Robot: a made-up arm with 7 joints.
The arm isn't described. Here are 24 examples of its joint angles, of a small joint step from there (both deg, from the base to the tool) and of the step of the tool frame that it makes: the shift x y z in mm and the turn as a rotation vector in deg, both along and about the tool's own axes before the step.
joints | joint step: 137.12 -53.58 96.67 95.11 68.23 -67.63 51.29 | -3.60 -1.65 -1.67 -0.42 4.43 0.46 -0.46
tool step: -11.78 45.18 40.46 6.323 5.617 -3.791
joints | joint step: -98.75 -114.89 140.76 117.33 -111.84 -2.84 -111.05 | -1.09 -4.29 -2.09 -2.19 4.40 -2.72 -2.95
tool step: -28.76 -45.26 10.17 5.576 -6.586 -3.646
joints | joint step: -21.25 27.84 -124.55 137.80 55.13 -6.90 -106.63 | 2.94 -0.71 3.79 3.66 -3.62 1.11 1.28
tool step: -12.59 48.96 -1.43 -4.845 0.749 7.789
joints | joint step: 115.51 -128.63 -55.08 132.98 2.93 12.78 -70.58 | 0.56 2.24 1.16 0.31 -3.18 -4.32 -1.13
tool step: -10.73 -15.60 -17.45 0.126 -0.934 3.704
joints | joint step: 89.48 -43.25 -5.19 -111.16 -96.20 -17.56 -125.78 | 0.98 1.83 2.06 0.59 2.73 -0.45 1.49
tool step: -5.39 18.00 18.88 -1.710 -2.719 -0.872
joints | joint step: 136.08 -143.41 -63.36 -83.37 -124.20 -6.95 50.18 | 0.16 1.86 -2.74 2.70 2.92 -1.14 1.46
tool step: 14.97 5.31 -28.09 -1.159 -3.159 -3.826
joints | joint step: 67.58 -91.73 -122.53 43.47 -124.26 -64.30 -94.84 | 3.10 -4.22 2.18 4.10 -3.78 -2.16 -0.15
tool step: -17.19 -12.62 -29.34 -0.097 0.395 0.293
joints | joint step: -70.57 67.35 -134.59 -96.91 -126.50 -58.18 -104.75 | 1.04 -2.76 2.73 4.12 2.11 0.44 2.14
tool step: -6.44 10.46 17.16 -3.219 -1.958 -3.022
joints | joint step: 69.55 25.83 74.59 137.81 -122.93 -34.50 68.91 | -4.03 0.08 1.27 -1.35 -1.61 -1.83 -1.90
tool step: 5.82 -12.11 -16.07 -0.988 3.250 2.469
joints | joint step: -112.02 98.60 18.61 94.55 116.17 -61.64 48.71 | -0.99 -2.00 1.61 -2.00 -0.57 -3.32 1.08
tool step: 15.18 -4.69 -14.12 -2.882 0.223 -0.451
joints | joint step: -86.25 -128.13 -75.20 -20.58 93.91 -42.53 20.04 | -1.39 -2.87 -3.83 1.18 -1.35 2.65 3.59
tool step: -35.81 -29.56 -10.10 -1.492 -4.422 2.332
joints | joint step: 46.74 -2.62 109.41 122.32 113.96 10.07 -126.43 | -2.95 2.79 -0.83 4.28 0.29 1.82 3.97
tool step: 15.78 -41.53 -9.86 3.161 1.730 -5.087
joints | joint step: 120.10 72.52 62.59 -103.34 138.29 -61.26 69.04 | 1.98 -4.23 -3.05 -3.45 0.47 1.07 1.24
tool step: 3.86 1.67 -9.73 -1.438 0.659 0.482
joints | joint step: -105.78 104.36 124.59 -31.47 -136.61 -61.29 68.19 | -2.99 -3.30 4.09 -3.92 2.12 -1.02 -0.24
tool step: -3.45 0.11 11.32 3.045 3.329 0.288
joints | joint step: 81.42 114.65 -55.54 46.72 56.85 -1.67 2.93 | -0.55 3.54 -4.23 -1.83 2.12 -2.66 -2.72
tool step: 42.39 11.07 -1.11 -1.513 5.694 -1.620
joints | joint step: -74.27 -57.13 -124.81 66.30 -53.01 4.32 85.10 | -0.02 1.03 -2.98 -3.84 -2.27 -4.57 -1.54
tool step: 11.32 4.33 -3.23 -7.713 3.942 3.491
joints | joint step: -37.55 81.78 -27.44 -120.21 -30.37 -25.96 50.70 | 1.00 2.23 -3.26 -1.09 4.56 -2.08 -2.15
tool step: 28.30 17.75 2.23 0.781 0.740 -1.414
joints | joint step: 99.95 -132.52 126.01 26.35 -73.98 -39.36 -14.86 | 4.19 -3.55 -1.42 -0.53 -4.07 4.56 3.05
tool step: -68.77 43.47 -48.37 -7.162 -4.441 4.323
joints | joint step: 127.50 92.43 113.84 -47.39 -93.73 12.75 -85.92 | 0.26 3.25 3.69 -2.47 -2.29 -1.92 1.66
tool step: -11.37 -40.28 40.85 7.370 -3.273 -0.875
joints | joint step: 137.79 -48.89 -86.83 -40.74 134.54 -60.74 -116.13 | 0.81 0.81 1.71 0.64 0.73 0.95 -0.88
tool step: 3.22 -7.81 3.39 -1.226 -0.743 -2.340
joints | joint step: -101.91 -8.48 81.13 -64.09 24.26 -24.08 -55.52 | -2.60 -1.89 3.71 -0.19 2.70 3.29 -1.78
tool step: 7.15 0.49 32.31 -0.591 -1.309 0.865
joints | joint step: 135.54 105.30 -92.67 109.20 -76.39 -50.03 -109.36 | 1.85 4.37 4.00 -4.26 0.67 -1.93 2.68
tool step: -26.94 -12.47 -10.92 2.976 2.426 -5.694
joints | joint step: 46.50 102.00 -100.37 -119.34 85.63 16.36 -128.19 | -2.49 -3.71 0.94 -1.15 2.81 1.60 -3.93
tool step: 10.42 0.20 -19.19 -3.847 5.777 -0.619
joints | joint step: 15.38 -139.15 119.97 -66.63 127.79 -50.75 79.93 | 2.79 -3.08 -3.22 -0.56 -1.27 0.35 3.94
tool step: 5.38 -16.07 -16.73 -3.662 -1.740 1.467
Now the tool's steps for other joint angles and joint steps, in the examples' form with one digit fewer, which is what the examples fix.
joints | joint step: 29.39 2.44 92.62 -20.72 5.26 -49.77 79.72 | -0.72 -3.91 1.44 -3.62 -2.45 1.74 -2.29
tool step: 5.9 -8.9 0.6 -1.73 -2.50 4.24
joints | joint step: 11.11 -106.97 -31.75 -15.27 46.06 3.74 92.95 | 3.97 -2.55 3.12 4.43 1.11 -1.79 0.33
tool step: -31.7 11.3 -13.1 -2.28 1.43 -2.74
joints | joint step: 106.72 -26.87 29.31 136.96 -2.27 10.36 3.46 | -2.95 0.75 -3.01 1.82 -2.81 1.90 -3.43
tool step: 26.8 14.7 36.9 1.53 -1.05 1.36
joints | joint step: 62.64 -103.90 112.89 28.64 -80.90 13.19 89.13 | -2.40 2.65 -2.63 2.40 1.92 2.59 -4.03
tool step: 5.2 10.0 0.7 1.73 0.35 2.84
